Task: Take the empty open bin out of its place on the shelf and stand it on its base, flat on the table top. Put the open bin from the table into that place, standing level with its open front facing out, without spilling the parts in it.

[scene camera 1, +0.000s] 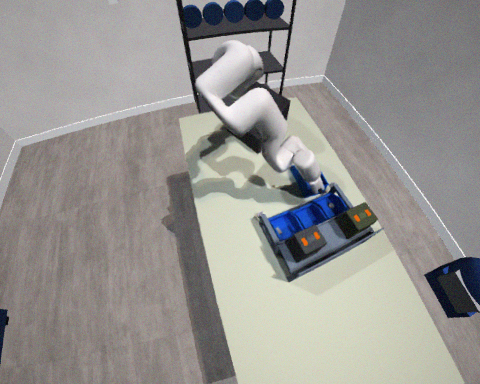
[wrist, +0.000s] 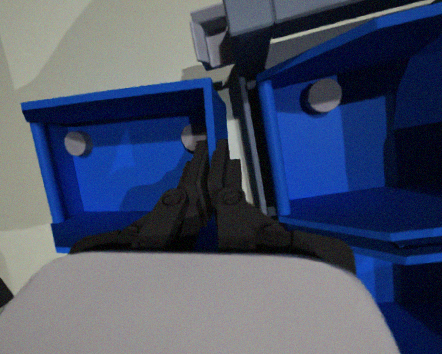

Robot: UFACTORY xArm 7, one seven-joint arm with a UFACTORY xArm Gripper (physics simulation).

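Places are measured from the arm's base along level axes (x ahead, y left, z up), in centimetres.
Pixels of known places: gripper, fingertip midpoint: (wrist: 216, 159).
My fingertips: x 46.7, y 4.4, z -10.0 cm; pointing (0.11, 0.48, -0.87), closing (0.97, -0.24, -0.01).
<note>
Ahead of a thing's pixels: the offset from my fingertips to its top centre. "spot": to the spot under its first point. Level surfaces: height alone.
The blue open bin {spot: dx -8.0, dy -4.1, dz -1.0 cm} (scene camera 1: 300, 180) (wrist: 125, 145) on the table side of the rack (scene camera 1: 331, 237) (wrist: 250, 15) has two round grey parts inside. My gripper (wrist: 216, 159) is closed to a narrow gap, with one finger inside and one outside this bin's wall nearest the rack. I cannot tell whether its base touches the table. The rack holds a left bin {spot: dx +4.4, dy -21.7, dz -4.8 cm} (scene camera 1: 283, 223) with a small part, a middle bin {spot: dx +7.1, dy -9.6, dz -4.8 cm} (scene camera 1: 309, 215) that looks empty, and an end bin {spot: dx +8.2, dy +3.5, dz -2.3 cm} (scene camera 1: 334, 201) (wrist: 315, 170) with a round part. The arm hides the fingers in the scene view.
A dark grey box {dx +18.6, dy -25.5, dz +16.7 cm} (scene camera 1: 311, 245) and a dark green box {dx +21.5, dy -2.6, dz +14.2 cm} (scene camera 1: 351, 227), both with orange marks, sit on top of the rack. The rack stands across the pale table {dz -5.7 cm} (scene camera 1: 310, 325), near the table's far long edge. The rack's end is close beside the fingers.
</note>
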